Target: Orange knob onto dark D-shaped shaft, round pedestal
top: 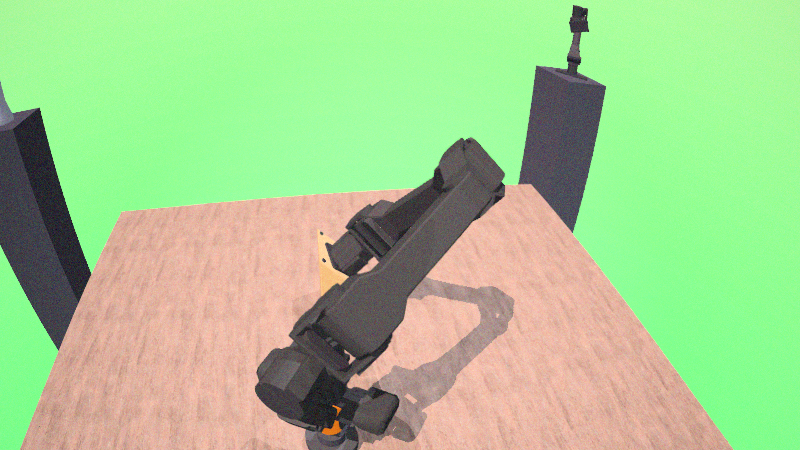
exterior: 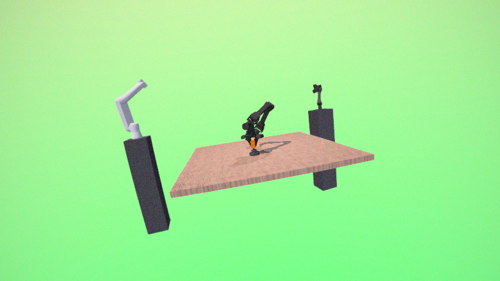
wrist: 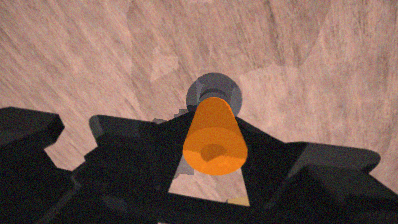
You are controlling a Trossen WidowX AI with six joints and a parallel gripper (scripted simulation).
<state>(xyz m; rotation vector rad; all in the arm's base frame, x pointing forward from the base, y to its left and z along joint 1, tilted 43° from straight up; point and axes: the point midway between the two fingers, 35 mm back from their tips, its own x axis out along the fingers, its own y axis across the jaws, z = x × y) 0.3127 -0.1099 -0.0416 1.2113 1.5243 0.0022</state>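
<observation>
The orange knob is 20 mm above my gripper tip. Round my gripper tip: dark round pedestal: 40 mm below.
</observation>
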